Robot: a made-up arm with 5 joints.
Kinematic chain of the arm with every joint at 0, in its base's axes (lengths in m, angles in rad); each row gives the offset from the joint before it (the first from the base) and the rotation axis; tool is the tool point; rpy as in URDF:
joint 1: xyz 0.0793 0 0.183 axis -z
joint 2: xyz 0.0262 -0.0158 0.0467 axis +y
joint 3: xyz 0.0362 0 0.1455 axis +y
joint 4: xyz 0.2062 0 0.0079 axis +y
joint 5: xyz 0.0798 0.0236 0 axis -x
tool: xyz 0 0 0 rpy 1.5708 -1.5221 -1.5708
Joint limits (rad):
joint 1: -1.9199..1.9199
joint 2: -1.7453..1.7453
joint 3: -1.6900..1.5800
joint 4: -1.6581..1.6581
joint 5: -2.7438..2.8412
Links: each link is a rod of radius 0.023 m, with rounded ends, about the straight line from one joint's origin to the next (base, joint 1, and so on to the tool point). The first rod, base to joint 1, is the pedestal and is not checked.
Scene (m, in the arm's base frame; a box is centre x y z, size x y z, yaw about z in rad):
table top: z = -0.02
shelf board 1: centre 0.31 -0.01 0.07 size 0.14 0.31 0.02 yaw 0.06
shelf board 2: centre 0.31 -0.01 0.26 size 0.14 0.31 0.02 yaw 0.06
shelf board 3: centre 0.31 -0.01 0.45 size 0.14 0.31 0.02 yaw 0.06
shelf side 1: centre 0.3 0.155 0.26 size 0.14 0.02 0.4 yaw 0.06
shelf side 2: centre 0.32 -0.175 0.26 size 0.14 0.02 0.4 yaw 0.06
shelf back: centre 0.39 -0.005 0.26 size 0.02 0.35 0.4 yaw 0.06
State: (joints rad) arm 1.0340 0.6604 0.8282 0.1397 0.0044
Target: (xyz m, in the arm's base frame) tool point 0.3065 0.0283 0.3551
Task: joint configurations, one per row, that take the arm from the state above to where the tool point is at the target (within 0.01 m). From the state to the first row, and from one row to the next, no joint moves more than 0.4 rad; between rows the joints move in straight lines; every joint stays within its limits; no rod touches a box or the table.
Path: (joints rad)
1: 1.0760 0.3259 0.8492 0.2089 0.0415
2: 1.1181 -0.0086 0.8702 0.2781 0.0787
3: 1.1601 -0.3430 0.8912 0.3473 0.1158
4: 1.2022 -0.6775 0.9122 0.4165 0.1530
5: 1.2442 -1.0120 0.9332 0.4857 0.1901
6: 0.8962 -1.1953 0.9295 0.7098 0.1437
7: 0.5482 -1.3786 0.9258 0.9340 0.0973
8: 0.2002 -1.5620 0.9221 1.1582 0.0508
9: -0.1477 -1.7453 0.9183 1.3824 0.0044
10: -0.1284 -1.4295 0.8563 1.0432 0.0044
11: -0.1091 -1.1136 0.7942 0.7040 0.0044
12: -0.0898 -0.7978 0.7321 0.3648 0.0044

